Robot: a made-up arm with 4 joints.
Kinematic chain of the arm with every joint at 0, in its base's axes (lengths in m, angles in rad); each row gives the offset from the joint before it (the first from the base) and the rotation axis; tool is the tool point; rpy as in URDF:
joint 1: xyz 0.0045 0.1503 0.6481 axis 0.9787 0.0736 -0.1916
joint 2: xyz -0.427 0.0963 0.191 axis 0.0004 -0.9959 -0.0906
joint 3: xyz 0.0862 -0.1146 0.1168 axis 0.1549 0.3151 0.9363
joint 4: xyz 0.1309 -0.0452 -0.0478 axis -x
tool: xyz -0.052 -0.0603 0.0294 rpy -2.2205 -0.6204 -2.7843
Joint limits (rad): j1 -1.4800..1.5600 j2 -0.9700..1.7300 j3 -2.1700..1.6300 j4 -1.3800..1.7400
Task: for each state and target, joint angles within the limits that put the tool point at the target. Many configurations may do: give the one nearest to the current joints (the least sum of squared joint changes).
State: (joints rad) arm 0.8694 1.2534 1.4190 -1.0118
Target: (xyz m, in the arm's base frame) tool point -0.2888 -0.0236 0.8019
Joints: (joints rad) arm 1.2555 0.4432 1.3873 -1.2487
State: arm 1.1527 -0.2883 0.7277 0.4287
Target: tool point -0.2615 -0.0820 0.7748
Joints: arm 1.5600 0.0247 1.5356 0.4832
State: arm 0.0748 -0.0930 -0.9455 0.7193
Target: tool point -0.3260 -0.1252 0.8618
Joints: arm 0.7339 -0.0081 -0.6531 0.7911
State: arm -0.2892 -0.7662 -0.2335 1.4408
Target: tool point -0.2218 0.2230 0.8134
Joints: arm -0.6454 -0.6258 -0.0337 1.7198
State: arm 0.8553 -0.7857 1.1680 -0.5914
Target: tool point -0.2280 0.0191 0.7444
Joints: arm 1.0870 -0.2143 0.9090 -0.5857
